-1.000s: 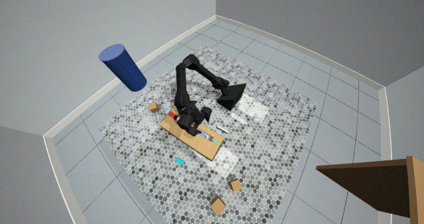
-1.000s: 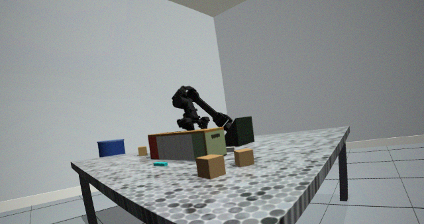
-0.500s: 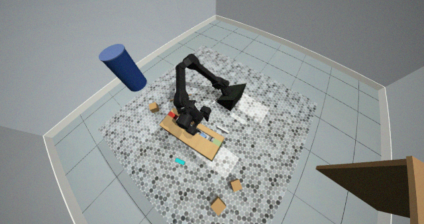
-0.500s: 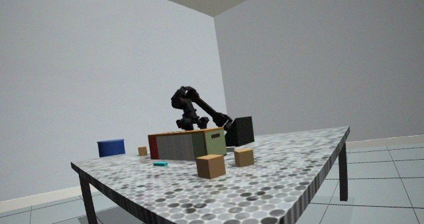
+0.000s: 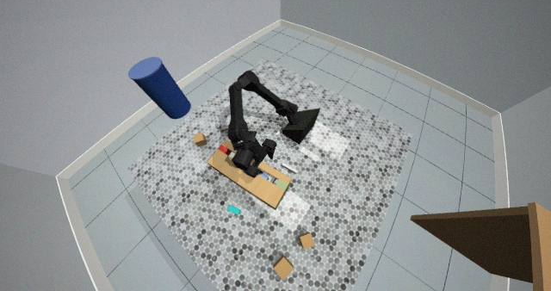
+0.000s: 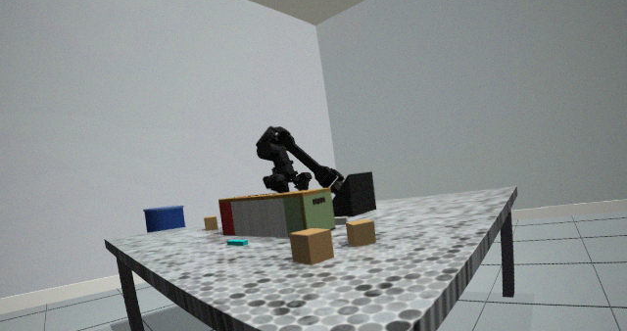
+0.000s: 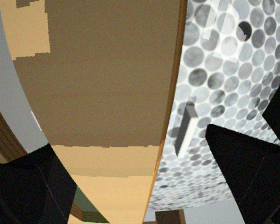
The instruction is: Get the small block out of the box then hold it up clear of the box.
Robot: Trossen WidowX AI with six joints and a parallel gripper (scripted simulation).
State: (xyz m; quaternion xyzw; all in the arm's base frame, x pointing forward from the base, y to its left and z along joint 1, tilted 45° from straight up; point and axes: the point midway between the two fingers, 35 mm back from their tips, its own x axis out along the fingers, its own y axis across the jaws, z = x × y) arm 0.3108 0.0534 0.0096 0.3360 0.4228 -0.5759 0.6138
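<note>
The light blue block lies 50 mm ahead of my gripper tip and 30 mm to the left of it. Also, from my gripper tip: box 40 mm ahead, 50 mm to the right, 30 mm below; then cyan piece 260 mm ahead, 80 mm below; then thin stick 80 mm behind, 350 mm to the right, 80 mm below.
</note>
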